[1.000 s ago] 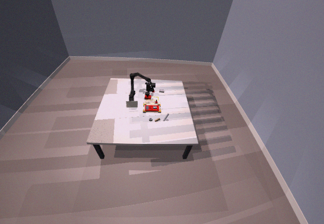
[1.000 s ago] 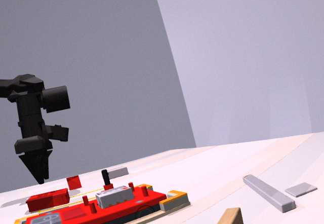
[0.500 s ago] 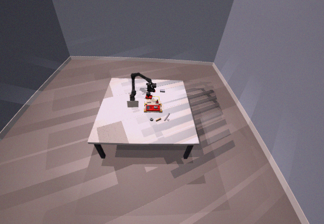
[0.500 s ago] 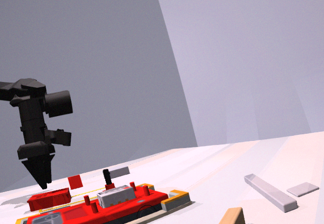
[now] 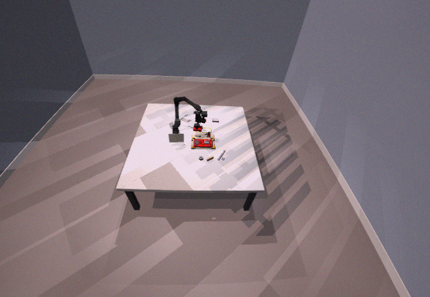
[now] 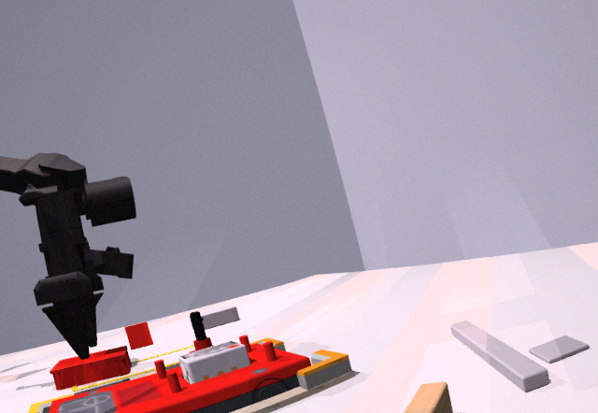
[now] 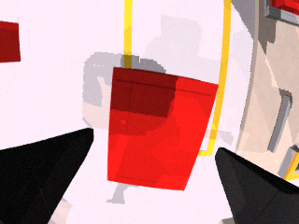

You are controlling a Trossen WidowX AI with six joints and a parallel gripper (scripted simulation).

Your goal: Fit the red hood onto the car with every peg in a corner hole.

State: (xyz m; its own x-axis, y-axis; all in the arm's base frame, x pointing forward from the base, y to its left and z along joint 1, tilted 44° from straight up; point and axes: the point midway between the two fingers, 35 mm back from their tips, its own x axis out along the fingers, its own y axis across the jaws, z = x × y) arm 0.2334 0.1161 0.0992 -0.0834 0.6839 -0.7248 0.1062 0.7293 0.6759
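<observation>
Right now the red hood is 20 mm below my gripper tip. Round my gripper tip: yellow-cornered jig 210 mm to the right, 70 mm ahead, 20 mm below; grey engine block 230 mm to the right, 110 mm ahead, 10 mm below; long grey bar 390 mm to the right, 260 mm ahead, 30 mm below.
</observation>
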